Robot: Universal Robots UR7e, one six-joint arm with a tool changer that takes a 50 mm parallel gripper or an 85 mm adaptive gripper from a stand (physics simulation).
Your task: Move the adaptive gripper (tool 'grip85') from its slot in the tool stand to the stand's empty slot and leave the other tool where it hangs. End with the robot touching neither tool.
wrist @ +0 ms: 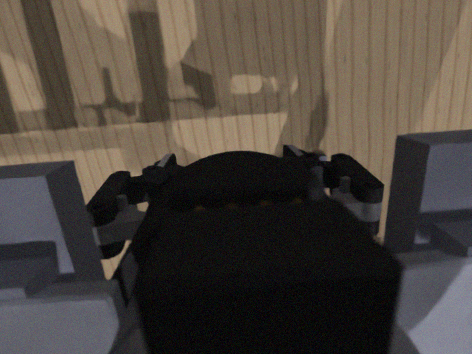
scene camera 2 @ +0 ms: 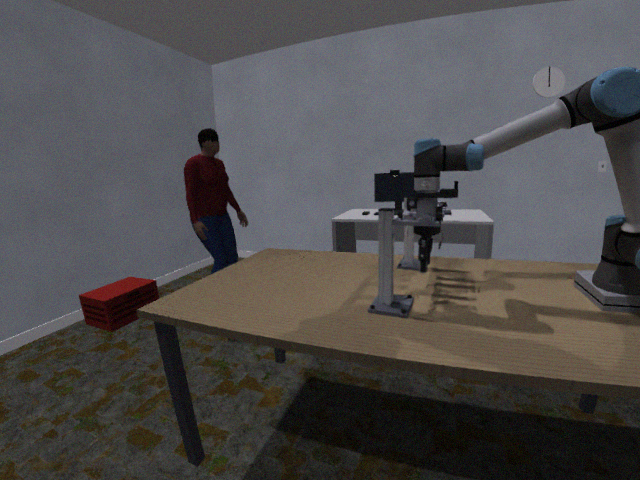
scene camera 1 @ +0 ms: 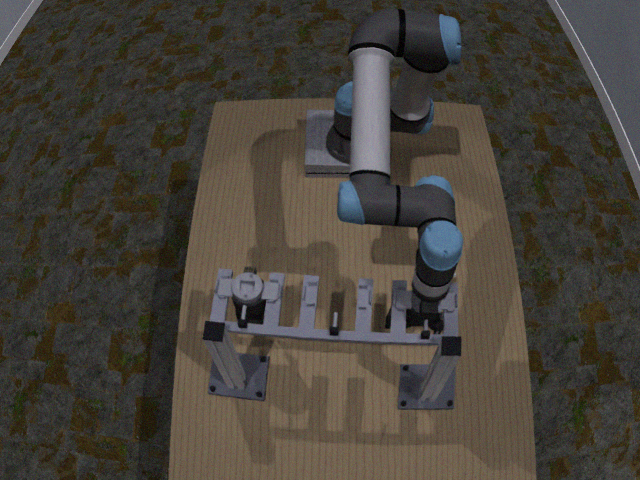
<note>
I see an adaptive gripper (scene camera 1: 403,297) and a tool stand (wrist: 54,242).
The adaptive gripper also shows in the wrist view (wrist: 105,309) and in scene camera 2 (scene camera 2: 425,243).
</note>
